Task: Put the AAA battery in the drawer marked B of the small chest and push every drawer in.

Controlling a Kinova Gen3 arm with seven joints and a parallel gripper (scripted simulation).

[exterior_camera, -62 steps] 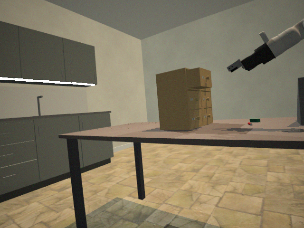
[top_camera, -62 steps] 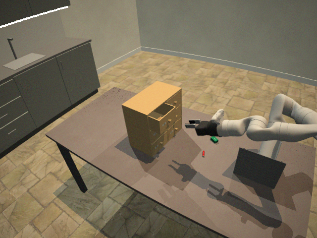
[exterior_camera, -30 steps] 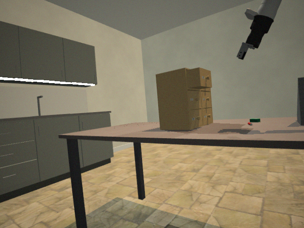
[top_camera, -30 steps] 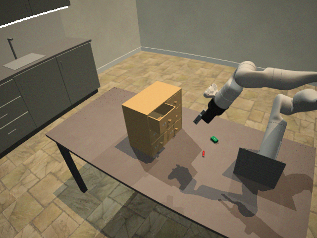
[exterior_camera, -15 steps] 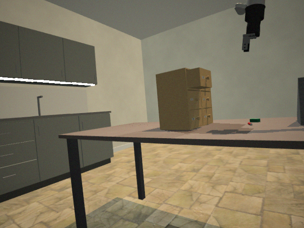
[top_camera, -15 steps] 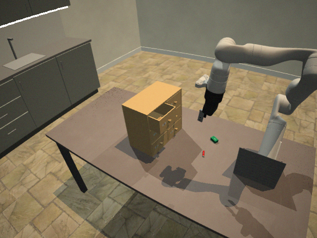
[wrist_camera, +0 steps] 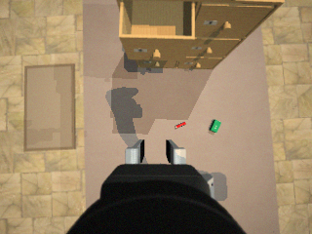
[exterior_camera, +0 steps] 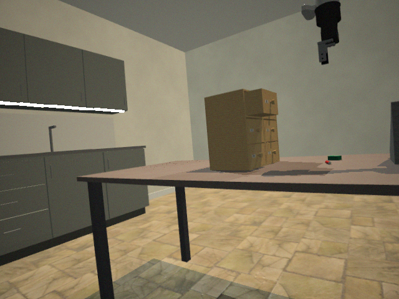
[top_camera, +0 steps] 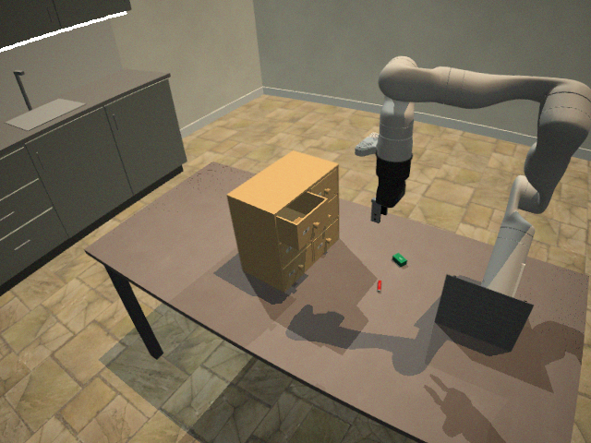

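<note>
Now: the red AAA battery 370 mm below my hand, 110 mm to the right of it and 20 mm ahead of it. From my hand the other things lie so: green block (360 mm below, 250 mm to the right, 10 mm ahead).
</note>
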